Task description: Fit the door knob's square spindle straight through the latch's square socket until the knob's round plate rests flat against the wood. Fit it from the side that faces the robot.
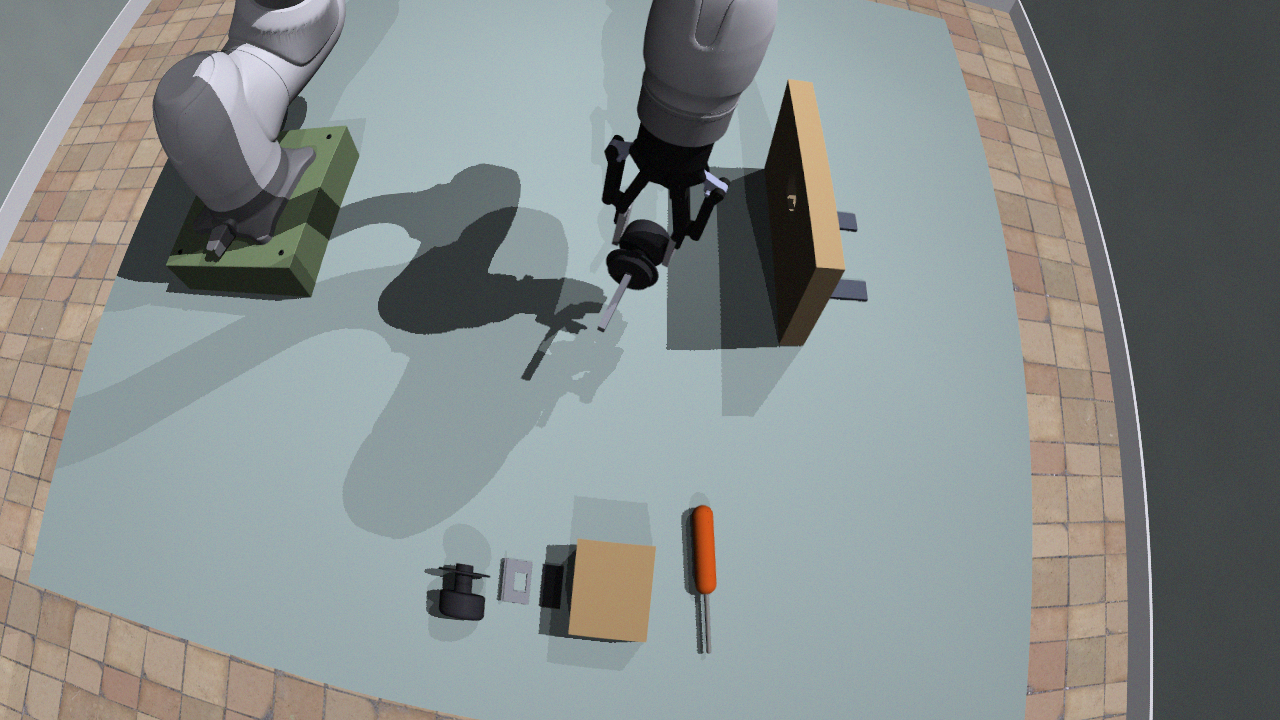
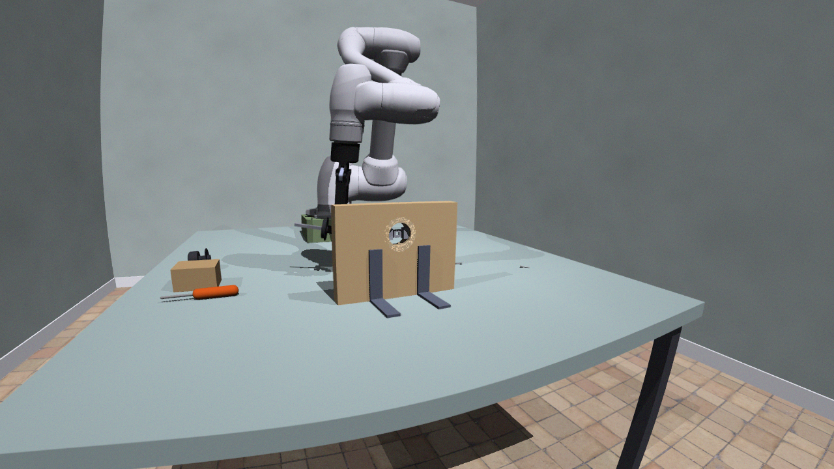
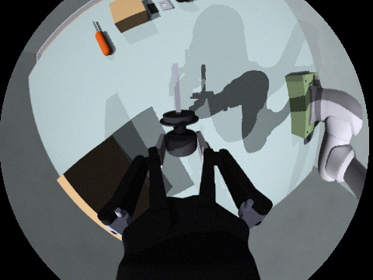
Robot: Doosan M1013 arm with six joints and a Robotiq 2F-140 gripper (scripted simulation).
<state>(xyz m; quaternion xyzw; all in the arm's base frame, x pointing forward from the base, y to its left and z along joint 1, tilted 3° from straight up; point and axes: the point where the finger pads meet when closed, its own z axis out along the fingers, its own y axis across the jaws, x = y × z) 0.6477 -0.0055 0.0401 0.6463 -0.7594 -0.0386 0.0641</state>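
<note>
Right now my hand is 18 cm short of the latch socket and 12 cm to the right of it. The rest, counted from my hand: orange-handled screwdriver (37 cm to the right, 16 cm ahead, 14 cm below); then wooden block (40 cm to the right, 12 cm below, 6 cm ahead); then upright wood panel (18 cm ahead, 12 cm to the left, 2 cm below).
</note>
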